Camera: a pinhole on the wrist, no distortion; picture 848 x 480 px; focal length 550.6 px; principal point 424.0 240.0 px. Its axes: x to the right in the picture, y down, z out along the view. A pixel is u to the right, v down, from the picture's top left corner.
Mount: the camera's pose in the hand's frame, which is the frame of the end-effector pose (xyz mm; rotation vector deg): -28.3 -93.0 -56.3 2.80 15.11 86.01
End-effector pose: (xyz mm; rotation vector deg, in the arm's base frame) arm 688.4 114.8 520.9 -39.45 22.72 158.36
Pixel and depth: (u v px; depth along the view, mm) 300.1 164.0 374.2
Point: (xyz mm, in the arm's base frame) 521.3 354.1 711.5
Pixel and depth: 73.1 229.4 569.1
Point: 512.5 657.1 870.5
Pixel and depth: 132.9 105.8 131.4
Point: 681.3 280.3 542.6
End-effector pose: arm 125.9 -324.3 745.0 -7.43 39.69 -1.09
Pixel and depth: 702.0 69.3 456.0
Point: 493.2 -118.4 834.7
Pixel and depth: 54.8 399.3 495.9
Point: 389.6 -606.3 1222.7
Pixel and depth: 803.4 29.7 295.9
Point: 353.9 -175.6 768.1
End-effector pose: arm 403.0 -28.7 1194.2 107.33 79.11 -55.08
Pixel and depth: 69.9 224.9 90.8
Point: 259.5 -29.1 1173.3
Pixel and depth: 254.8 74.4 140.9
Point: 279.3 -39.8 1111.5
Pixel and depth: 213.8 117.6 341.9
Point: 193.4 -150.8 939.9
